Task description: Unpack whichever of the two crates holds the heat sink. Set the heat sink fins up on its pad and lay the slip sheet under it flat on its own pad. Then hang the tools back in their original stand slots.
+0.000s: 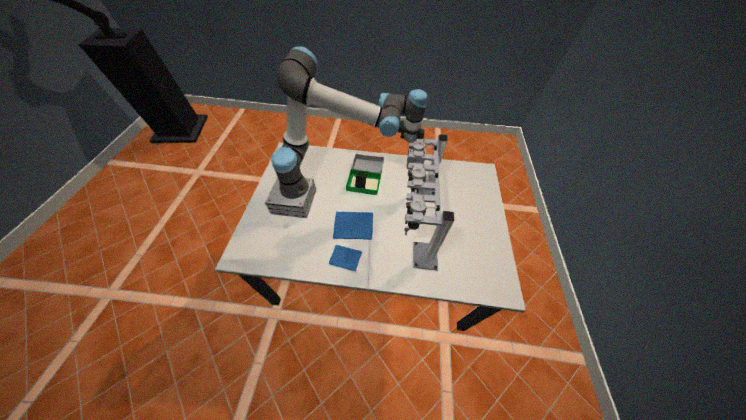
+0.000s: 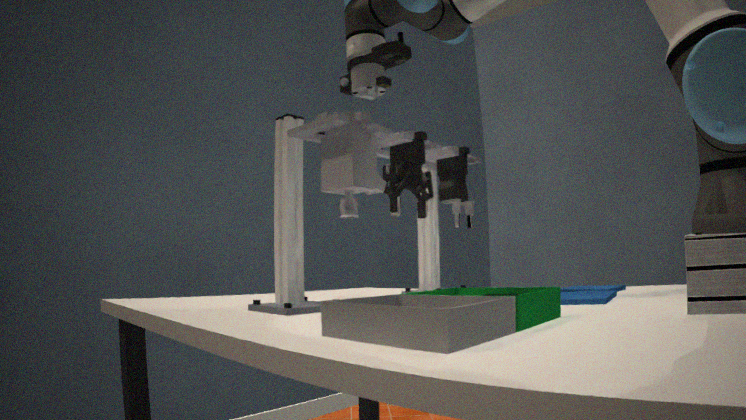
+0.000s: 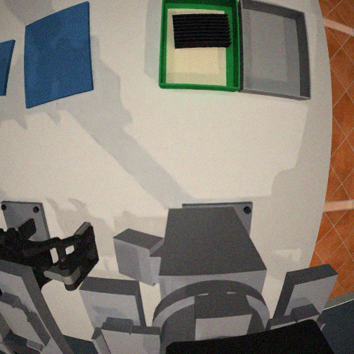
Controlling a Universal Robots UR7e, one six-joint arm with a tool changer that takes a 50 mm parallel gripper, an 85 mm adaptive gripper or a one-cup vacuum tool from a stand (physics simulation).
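Frame: origin at the arm's base, x ahead, y left, z up, level; centimetres.
Seen in the pictures: end effector, tool point: (image 2: 368, 92); arm's base, origin of the base link: (image 1: 294, 188) (image 2: 744, 231).
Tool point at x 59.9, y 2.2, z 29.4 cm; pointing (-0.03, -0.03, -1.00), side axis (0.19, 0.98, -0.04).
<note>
Pixels of each thing's top centre, then the offset from my tool point to it. "*": a spot on its surface instead.
- vacuum tool, middle of its top: (image 2: 352, 115) (image 1: 418, 145) dx +4.4, dy -1.2, dz -3.5 cm
- black heat sink, middle of its top: (image 1: 360, 179) dx -23.6, dy +7.7, dz -36.4 cm
- cream slip sheet, middle of its top: (image 1: 364, 184) dx -21.5, dy +6.4, dz -39.4 cm
- larger blue pad, surface spot: (image 1: 353, 225) * dx -29.1, dy -22.3, dz -38.9 cm
- smaller blue pad, surface spot: (image 1: 345, 257) * dx -33.8, dy -40.6, dz -38.9 cm
- grey crate, middle of its top: (image 2: 452, 295) (image 1: 365, 171) dx -20.0, dy +13.8, dz -35.6 cm
The arm's bare tool changer (image 2: 368, 93) hangs a little above the vacuum tool (image 2: 348, 162) (image 3: 212, 240) in its stand slot; no gripper is mounted on the arm. The 85 mm gripper (image 2: 408, 169) (image 3: 55, 255) and the 50 mm gripper (image 2: 453, 180) hang in the stand. The black heat sink (image 1: 360, 181) (image 3: 201, 31) lies fins up on the cream slip sheet (image 1: 372, 183) (image 3: 195, 67) inside the green crate (image 1: 362, 190) (image 2: 537, 310) (image 3: 162, 55). A larger blue pad (image 1: 353, 225) (image 3: 59, 55) and a smaller blue pad (image 1: 345, 257) (image 3: 5, 67) lie on the table.
The grey crate (image 1: 368, 163) (image 2: 386, 323) (image 3: 272, 55) stands against the green crate; no part shows inside it. The tool stand's posts (image 1: 441, 237) (image 2: 288, 208) rise from the table on the side across from the arm's base (image 1: 290, 200). The table edge lies beyond the grey crate.
</note>
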